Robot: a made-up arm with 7 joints.
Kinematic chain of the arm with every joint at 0, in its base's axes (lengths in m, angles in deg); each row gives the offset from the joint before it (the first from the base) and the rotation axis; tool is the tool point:
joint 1: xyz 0 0 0.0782 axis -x
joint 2: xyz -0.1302 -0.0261 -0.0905 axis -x
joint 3: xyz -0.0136 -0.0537 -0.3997 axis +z
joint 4: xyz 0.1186 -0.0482 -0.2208 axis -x
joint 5: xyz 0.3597 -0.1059 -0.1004 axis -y
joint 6: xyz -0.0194 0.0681 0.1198 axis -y
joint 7: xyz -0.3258 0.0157 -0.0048 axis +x
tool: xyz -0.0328 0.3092 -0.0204
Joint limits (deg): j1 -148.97..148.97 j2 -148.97..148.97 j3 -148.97..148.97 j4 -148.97..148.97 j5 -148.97..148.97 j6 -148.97..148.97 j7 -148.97..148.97
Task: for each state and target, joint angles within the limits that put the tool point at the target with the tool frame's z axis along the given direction. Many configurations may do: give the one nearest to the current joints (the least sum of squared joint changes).
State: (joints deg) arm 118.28 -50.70 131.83 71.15 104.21 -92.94 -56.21
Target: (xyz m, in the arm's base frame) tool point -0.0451 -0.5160 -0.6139 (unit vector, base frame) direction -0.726 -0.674 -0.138
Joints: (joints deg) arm 93.70 -63.31 148.97 76.47 66.81 -94.52 -39.59
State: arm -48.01 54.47 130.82 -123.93 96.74 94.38 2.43
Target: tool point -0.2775 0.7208 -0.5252 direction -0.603 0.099 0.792
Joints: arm -52.30 53.38 125.94 -147.42 96.62 108.38 -3.30
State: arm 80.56 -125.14 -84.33 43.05 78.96 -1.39 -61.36
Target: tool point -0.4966 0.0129 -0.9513 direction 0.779 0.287 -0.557
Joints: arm 91.60 -117.15 -82.58 32.42 52.42 -16.49 -98.04
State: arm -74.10 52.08 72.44 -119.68 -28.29 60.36 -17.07
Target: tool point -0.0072 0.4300 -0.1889 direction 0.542 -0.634 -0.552
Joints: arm -90.04 29.96 21.51 -125.07 -48.10 28.86 -49.74
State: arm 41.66 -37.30 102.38 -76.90 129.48 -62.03 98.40
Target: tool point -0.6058 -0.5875 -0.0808 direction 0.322 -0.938 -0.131
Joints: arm 69.90 -13.03 112.08 -86.88 136.43 -57.88 59.72
